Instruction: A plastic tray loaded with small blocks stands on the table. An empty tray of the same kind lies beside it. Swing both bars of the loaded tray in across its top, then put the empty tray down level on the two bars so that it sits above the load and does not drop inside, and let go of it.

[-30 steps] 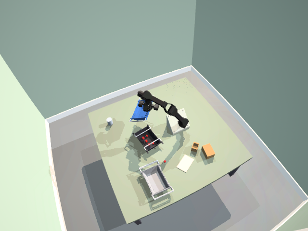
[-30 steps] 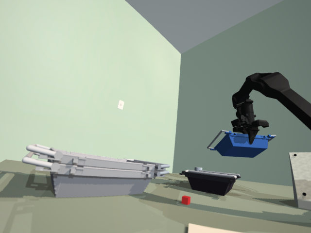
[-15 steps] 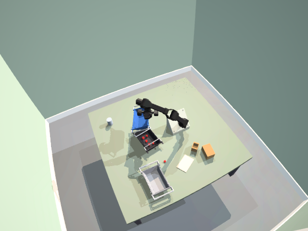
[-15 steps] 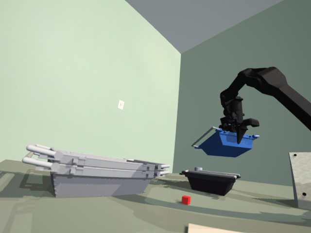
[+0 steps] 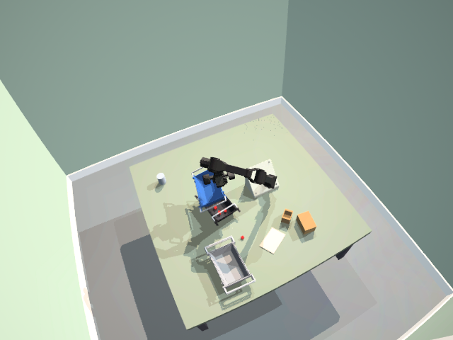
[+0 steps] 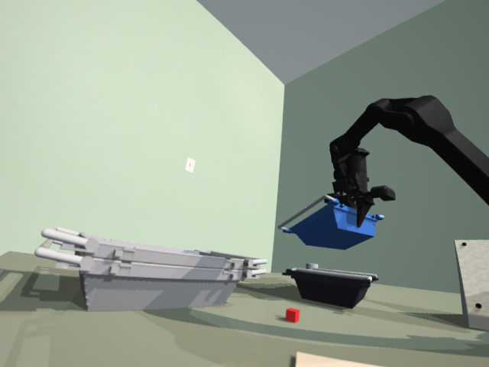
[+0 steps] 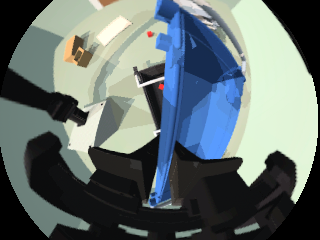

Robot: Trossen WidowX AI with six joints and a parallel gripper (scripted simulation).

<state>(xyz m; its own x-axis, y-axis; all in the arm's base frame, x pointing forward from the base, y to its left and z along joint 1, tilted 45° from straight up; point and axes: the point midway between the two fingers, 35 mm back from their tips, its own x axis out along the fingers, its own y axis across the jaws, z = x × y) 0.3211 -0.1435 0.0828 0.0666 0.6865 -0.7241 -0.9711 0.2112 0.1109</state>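
My gripper tip is now 7 cm short of the blue tray, 2 cm to the left of it and 1 cm below it. Also, from my gripper tip: sheet: 15 cm behind, 41 cm to the left, 18 cm below.
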